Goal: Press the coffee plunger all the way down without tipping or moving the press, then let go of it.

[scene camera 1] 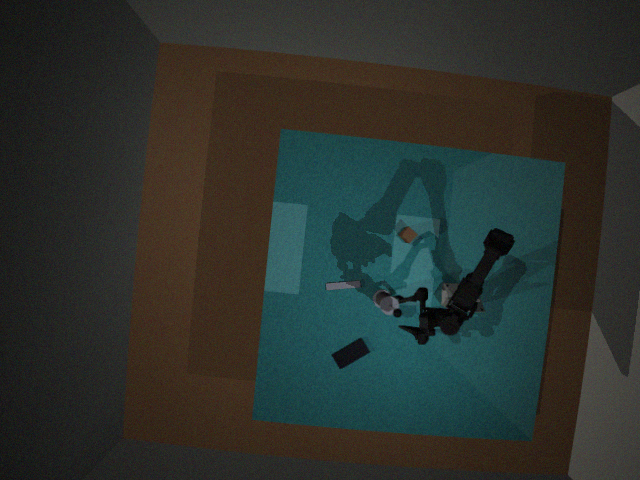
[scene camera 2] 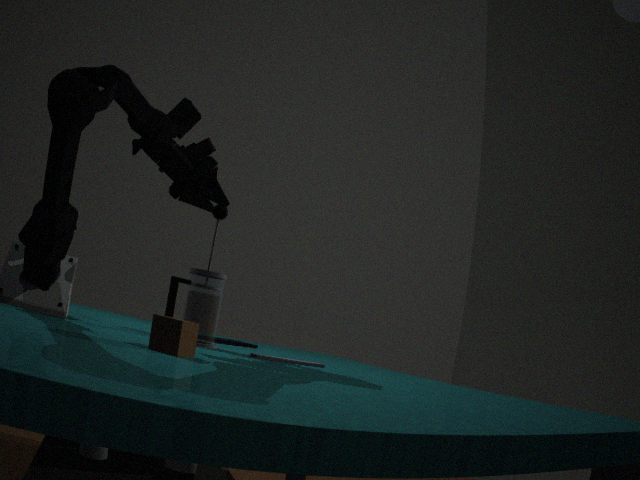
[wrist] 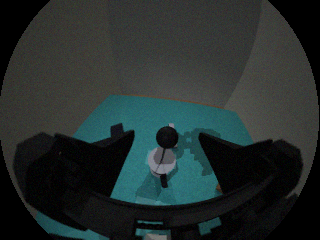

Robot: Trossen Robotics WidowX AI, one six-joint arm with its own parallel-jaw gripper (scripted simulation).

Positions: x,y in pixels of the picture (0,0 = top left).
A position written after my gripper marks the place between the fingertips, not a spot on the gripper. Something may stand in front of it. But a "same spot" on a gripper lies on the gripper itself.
my gripper: scene camera 1; scene camera 2; wrist 167,135
same spot on my gripper: (scene camera 2: pixel 209 189) = (scene camera 1: pixel 412 296)
